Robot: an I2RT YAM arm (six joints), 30 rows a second.
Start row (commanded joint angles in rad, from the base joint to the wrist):
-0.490, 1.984, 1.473, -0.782, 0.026, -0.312
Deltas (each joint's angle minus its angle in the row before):
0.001, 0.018, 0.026, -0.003, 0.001, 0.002
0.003, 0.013, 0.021, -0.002, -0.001, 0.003
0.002, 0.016, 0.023, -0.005, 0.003, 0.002
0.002, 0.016, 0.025, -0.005, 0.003, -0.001
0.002, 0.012, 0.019, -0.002, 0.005, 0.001
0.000, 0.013, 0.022, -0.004, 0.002, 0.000
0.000, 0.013, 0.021, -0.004, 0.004, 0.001
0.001, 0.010, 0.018, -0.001, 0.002, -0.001
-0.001, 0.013, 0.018, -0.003, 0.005, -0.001
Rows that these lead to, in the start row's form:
-0.489, 2.002, 1.499, -0.785, 0.027, -0.310
-0.486, 2.015, 1.520, -0.787, 0.026, -0.307
-0.484, 2.031, 1.543, -0.792, 0.029, -0.305
-0.482, 2.047, 1.568, -0.797, 0.032, -0.306
-0.480, 2.059, 1.587, -0.799, 0.037, -0.305
-0.480, 2.072, 1.609, -0.803, 0.039, -0.305
-0.480, 2.085, 1.630, -0.807, 0.043, -0.304
-0.479, 2.095, 1.648, -0.808, 0.045, -0.305
-0.480, 2.108, 1.666, -0.811, 0.050, -0.306

